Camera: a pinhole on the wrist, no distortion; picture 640 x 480 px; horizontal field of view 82.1 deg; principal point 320.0 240.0 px. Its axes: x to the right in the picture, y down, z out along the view. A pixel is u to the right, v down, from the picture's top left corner.
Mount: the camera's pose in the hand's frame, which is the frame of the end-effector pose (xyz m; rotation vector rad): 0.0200 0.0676 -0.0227 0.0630 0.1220 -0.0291
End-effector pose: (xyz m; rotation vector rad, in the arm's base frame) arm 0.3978 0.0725 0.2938 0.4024 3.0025 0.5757
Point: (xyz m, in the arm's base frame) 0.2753 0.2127 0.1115
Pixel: 482 209
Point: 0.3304 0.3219 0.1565
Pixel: 445 404
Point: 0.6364 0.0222 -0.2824
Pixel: 105 77
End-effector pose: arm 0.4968 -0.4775 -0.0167 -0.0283 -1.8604 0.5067
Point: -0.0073 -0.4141 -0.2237
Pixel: 261 395
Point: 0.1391 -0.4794 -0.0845
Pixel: 318 300
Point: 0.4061 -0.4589 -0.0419
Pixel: 256 188
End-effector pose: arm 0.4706 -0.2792 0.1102 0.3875 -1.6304 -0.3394
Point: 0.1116 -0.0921 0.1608
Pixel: 240 406
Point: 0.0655 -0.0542 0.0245
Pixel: 120 366
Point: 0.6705 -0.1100 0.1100
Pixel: behind the camera
